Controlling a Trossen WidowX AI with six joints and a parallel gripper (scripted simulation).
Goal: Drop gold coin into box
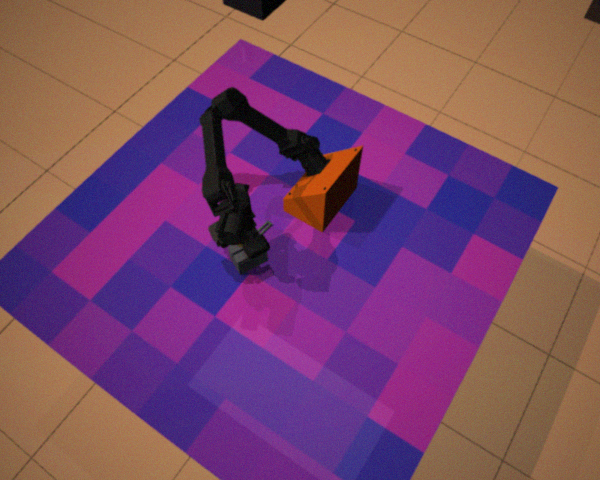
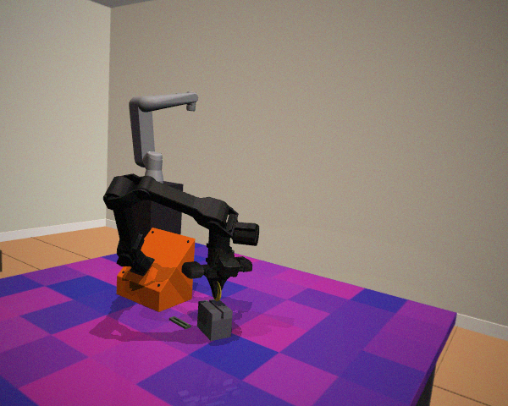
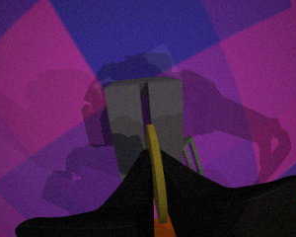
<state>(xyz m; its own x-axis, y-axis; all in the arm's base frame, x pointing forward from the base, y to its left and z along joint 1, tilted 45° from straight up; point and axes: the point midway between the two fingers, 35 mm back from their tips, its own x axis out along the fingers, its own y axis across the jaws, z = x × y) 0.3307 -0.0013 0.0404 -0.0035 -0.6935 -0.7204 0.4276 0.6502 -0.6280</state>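
My gripper tip is now 20 mm below the thin gold coin.
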